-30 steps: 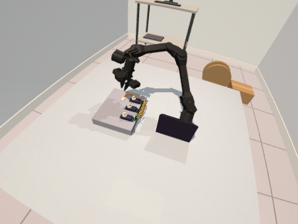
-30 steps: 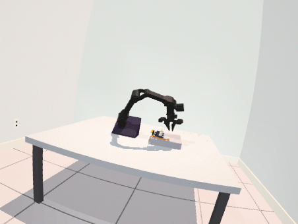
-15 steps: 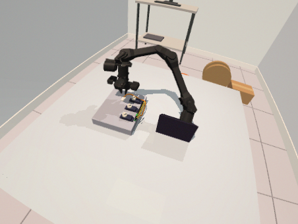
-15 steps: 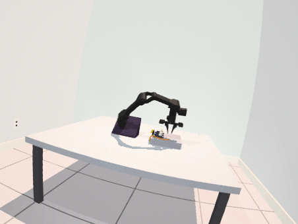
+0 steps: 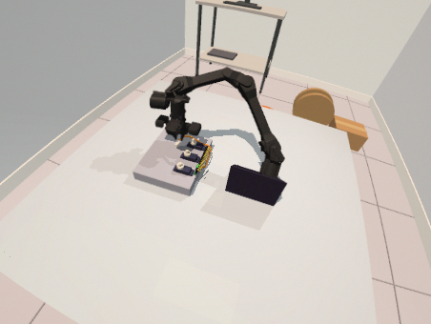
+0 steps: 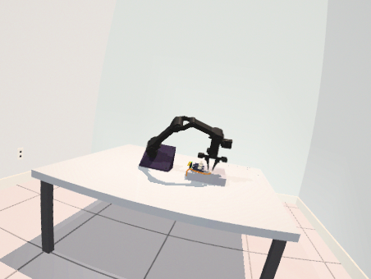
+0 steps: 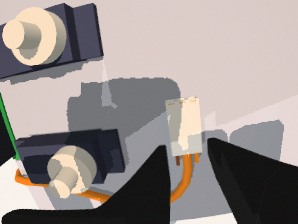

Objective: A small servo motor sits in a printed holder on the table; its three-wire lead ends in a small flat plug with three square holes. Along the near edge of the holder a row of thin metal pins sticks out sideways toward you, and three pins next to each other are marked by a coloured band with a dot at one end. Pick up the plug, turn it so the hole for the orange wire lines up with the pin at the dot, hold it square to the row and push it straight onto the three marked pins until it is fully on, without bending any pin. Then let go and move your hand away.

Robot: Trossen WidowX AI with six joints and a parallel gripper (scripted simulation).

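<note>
My gripper tip is now 130 mm past the green band, 120 mm to the right of it and 10 mm below it. The rest, counted from my gripper tip: grey printed holder 70 mm to the left, 40 mm below, 30 mm ahead.
</note>
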